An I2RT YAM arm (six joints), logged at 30 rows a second.
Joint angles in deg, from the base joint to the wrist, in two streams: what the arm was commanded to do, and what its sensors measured. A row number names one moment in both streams.
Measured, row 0:
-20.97, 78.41, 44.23, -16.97, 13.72, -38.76
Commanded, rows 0 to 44:
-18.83, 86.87, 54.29, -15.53, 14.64, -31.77
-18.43, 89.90, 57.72, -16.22, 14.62, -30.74
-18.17, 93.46, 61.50, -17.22, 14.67, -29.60
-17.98, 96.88, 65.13, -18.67, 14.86, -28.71
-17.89, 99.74, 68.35, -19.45, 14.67, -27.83
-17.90, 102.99, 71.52, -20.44, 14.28, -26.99
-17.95, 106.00, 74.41, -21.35, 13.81, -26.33
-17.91, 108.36, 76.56, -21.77, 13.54, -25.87
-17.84, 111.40, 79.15, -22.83, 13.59, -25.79
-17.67, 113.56, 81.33, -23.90, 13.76, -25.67
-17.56, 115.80, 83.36, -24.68, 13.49, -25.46
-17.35, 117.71, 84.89, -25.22, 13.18, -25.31
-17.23, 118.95, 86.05, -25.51, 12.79, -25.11
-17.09, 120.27, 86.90, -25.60, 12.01, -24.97
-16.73, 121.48, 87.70, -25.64, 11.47, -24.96
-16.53, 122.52, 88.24, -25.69, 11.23, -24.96
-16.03, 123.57, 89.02, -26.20, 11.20, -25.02
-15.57, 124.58, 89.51, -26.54, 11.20, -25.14
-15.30, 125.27, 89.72, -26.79, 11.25, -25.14
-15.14, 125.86, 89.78, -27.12, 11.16, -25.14
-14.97, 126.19, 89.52, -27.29, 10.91, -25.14
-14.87, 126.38, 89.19, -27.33, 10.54, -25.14
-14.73, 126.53, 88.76, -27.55, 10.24, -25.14
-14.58, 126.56, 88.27, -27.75, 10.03, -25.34
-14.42, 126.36, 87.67, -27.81, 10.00, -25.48
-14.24, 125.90, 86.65, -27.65, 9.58, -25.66
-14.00, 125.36, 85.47, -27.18, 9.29, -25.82
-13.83, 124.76, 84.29, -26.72, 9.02, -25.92
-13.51, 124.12, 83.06, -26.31, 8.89, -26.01
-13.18, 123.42, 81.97, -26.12, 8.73, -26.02
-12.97, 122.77, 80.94, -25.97, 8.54, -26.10
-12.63, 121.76, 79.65, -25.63, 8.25, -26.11
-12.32, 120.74, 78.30, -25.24, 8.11, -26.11
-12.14, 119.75, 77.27, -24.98, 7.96, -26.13
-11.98, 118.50, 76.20, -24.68, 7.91, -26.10
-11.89, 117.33, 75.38, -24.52, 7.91, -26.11
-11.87, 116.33, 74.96, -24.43, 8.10, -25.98
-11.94, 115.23, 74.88, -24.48, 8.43, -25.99
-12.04, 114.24, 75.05, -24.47, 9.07, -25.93
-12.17, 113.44, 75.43, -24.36, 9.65, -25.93
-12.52, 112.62, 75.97, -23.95, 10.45, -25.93
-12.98, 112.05, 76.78, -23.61, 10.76, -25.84
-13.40, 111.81, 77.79, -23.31, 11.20, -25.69
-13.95, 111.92, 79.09, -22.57, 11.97, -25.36
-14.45, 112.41, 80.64, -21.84, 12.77, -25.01
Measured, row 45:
-13.02, 113.91, 77.12, -23.62, 10.81, -26.13
